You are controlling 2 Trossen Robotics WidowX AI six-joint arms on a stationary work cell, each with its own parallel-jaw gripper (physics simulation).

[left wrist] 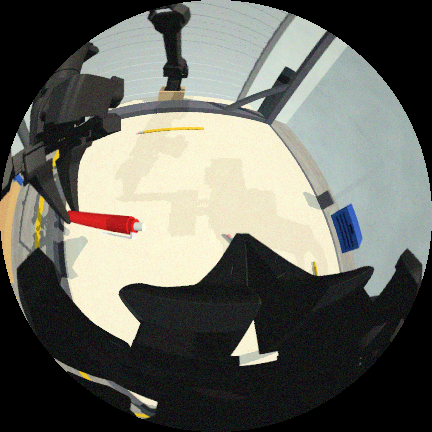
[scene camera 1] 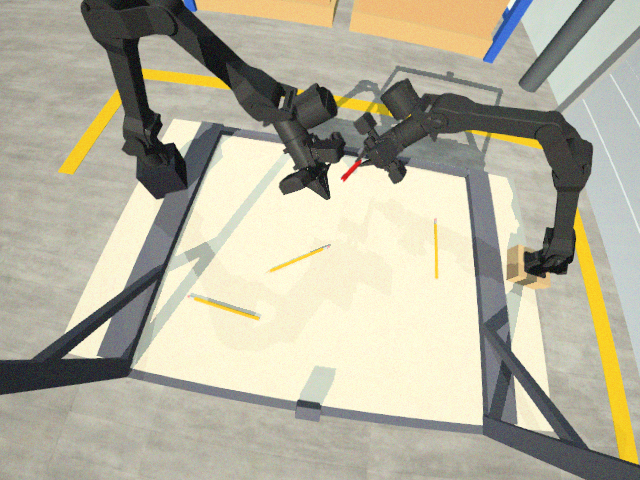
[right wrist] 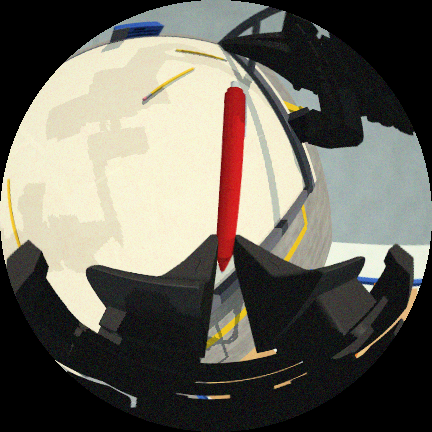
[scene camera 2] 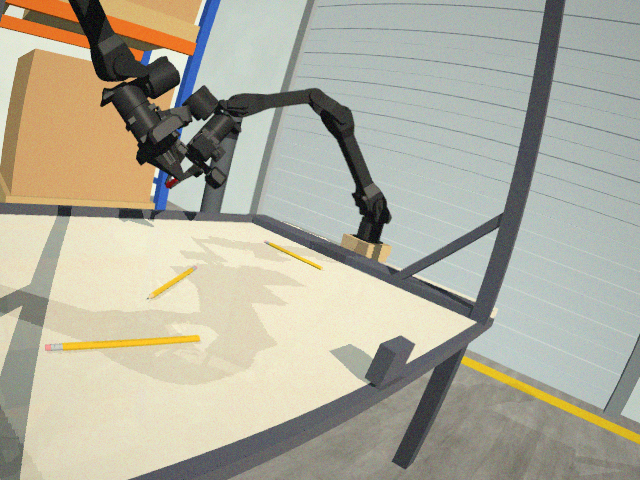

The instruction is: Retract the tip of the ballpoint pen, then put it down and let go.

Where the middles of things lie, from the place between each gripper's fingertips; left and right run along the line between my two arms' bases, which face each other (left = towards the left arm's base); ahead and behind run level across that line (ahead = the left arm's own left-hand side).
Labels:
The red ballpoint pen (right wrist: 235, 101) is 4 cm behind my right hand, 1 cm to the left of it and 1 cm above it. The rest, counted from my right hand: grey block (scene camera 2: 392, 355) 61 cm behind, 7 cm below, 2 cm to the right; then tan block (scene camera 1: 515, 256) 55 cm to the right, 14 cm behind, 8 cm below.
I see my left gripper 120 mm short of the red ballpoint pen, 40 mm to the left of it and 30 mm above it. Also, from my left hand: grey block 450 mm behind, 70 mm to the right, 120 mm below; tan block 20 mm ahead, 600 mm to the right, 120 mm below.

